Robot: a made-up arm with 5 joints.
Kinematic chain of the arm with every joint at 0, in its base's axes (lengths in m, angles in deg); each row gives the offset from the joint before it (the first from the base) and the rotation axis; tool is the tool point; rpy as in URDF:
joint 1: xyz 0 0 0.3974 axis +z
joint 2: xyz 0 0 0 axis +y
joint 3: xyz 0.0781 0 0.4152 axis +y
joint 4: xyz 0.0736 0 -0.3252 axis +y
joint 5: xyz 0.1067 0 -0.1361 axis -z
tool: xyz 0 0 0 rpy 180 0 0
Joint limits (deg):
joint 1: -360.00..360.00
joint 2: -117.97..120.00
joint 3: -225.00..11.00
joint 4: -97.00..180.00
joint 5: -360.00..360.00
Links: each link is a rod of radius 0.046 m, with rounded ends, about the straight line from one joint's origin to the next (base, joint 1, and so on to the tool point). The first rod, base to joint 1, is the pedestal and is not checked.
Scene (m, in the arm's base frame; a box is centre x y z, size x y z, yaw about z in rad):
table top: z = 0
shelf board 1: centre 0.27 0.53 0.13 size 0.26 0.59 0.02 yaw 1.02
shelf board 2: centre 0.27 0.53 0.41 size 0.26 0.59 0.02 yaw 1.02
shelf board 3: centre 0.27 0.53 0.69 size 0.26 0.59 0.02 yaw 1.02
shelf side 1: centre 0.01 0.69 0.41 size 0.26 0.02 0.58 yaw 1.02
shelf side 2: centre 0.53 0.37 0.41 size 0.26 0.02 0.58 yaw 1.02
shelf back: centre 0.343 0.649 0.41 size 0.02 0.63 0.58 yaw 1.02
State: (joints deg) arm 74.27 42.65 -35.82 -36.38 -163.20
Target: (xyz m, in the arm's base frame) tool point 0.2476 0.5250 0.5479
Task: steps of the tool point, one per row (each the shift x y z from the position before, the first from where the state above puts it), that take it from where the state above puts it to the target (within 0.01 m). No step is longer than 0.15 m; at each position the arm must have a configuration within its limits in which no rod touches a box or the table.
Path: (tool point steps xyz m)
1: -0.0638 -0.0846 -0.0067
2: -0.0482 -0.0977 0.0067
3: 0.0361 0.0294 0.0935
4: 0.0342 -0.0006 0.1012
5: 0.0244 -0.0306 0.1008
6: 0.0382 0.0702 0.0071
7: 0.0404 0.0657 -0.0001
8: 0.0418 0.0601 -0.0069

